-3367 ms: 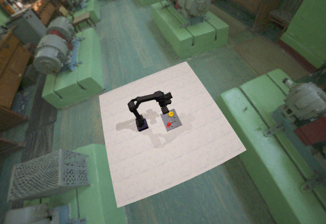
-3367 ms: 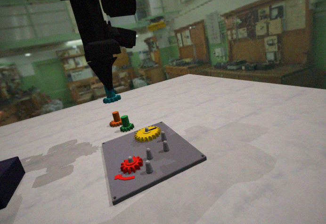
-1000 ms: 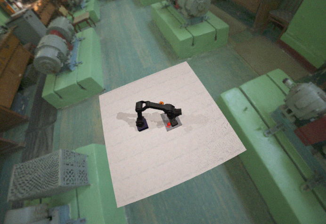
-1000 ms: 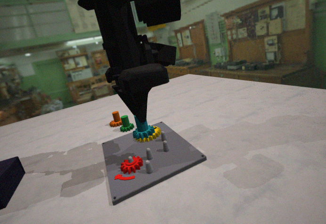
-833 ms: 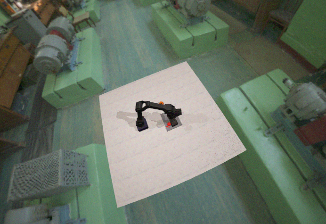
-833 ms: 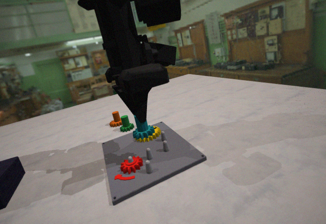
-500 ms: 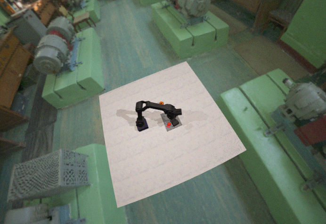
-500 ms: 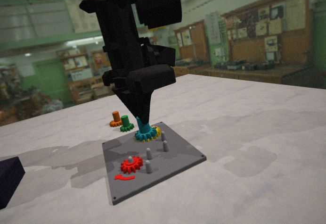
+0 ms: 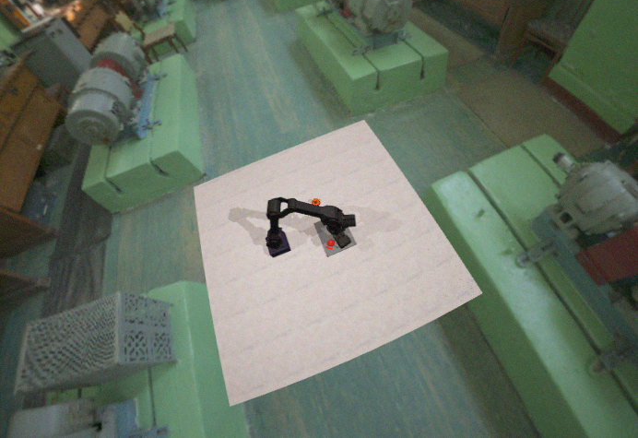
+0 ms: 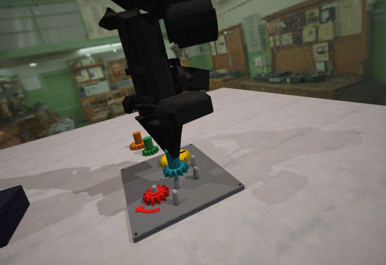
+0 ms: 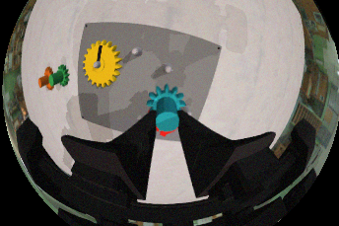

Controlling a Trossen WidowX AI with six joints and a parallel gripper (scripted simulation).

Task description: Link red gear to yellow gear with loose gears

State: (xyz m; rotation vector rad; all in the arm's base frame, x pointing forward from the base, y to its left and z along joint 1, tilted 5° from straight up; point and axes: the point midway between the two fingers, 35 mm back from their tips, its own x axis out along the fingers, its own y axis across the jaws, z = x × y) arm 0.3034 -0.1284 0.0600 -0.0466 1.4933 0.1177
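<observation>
The red gear is 5 cm below my gripper tip and 4 cm behind it. From my gripper tip the other things lie so: yellow gear 9 cm to the left, 5 cm below, 3 cm ahead; red arrow 6 cm below, 6 cm behind, 2 cm to the right; teal gear 1 cm below.
</observation>
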